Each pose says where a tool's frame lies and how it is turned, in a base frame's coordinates. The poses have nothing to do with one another.
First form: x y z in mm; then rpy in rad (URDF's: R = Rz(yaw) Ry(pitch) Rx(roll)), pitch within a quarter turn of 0, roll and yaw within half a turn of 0.
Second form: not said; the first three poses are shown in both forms.
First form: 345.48, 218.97, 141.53, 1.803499, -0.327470, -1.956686
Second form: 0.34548, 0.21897, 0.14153, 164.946, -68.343, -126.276
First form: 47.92, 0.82, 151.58, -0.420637, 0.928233, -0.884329
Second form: 0.04792, 0.00082, 0.15158, -52.717, 51.171, 29.258
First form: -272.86, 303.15, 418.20, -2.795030, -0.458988, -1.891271
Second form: -0.27286, 0.30315, 0.41820, 106.721, 11.017, 149.208
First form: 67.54, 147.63, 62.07, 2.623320, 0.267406, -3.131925
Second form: 0.06754, 0.14763, 0.06207, 171.782, 12.987, -149.294
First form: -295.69, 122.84, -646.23, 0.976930, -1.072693, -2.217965
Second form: -0.29569, 0.12284, -0.64623, -108.022, -21.396, -73.314
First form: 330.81, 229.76, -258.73, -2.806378, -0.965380, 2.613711
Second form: 0.33081, 0.22976, -0.25873, -153.793, -56.773, -168.747
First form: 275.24, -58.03, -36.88, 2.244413, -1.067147, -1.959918
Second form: 0.27524, -0.05803, -0.03688, 119.972, -68.500, 145.232
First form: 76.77, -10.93, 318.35, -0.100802, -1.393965, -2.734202
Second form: 0.07677, -0.01093, 0.31835, -118.040, 69.905, -59.376
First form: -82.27, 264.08, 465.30, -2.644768, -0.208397, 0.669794
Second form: -0.08227, 0.26408, 0.46530, -39.089, -8.820, -150.502
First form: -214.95, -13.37, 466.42, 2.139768, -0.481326, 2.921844
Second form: -0.21495, -0.01337, 0.46642, -150.068, -3.427, -118.581
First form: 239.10, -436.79, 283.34, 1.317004, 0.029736, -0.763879
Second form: 0.23910, -0.43679, 0.28334, -15.077, -41.619, 70.384
